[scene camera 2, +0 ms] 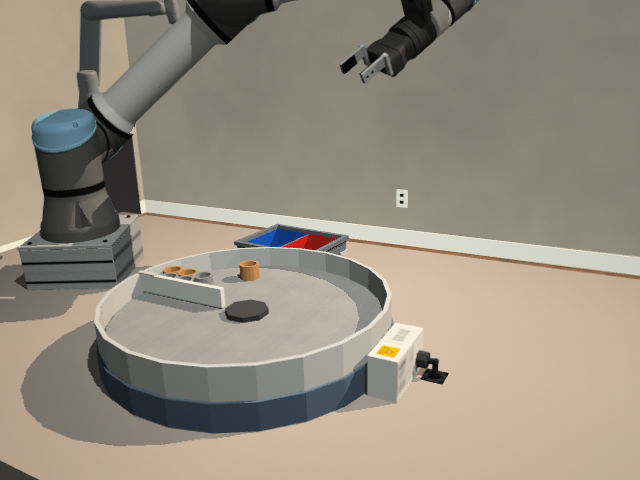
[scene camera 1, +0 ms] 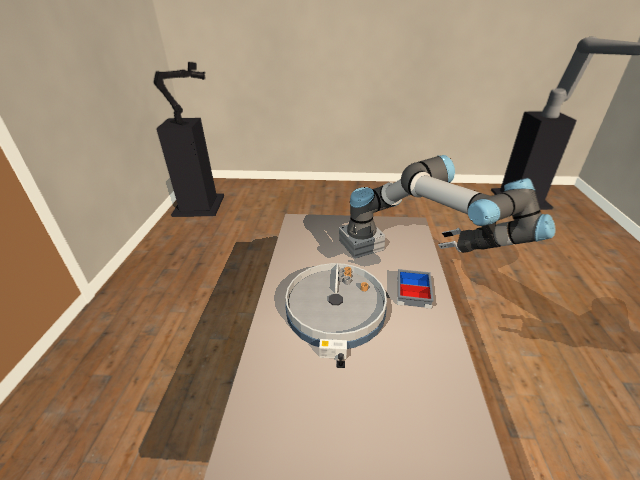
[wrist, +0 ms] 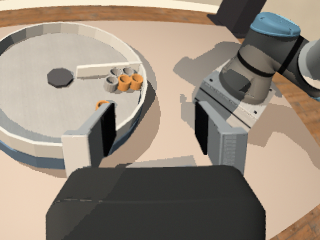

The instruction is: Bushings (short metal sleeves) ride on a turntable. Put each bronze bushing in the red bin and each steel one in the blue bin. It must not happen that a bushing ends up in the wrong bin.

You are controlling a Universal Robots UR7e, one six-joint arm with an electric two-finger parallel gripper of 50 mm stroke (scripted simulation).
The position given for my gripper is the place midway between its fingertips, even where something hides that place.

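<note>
Scene camera 2 shows my gripper (scene camera 2: pixel 351 74) and a round turntable (scene camera 2: pixel 288 311). In scene camera 1: a bin (scene camera 1: pixel 417 286) and my gripper (scene camera 1: pixel 441 240). The wrist view contains the gripper (wrist: pixel 155 119) and the turntable (wrist: pixel 48 101).
</note>
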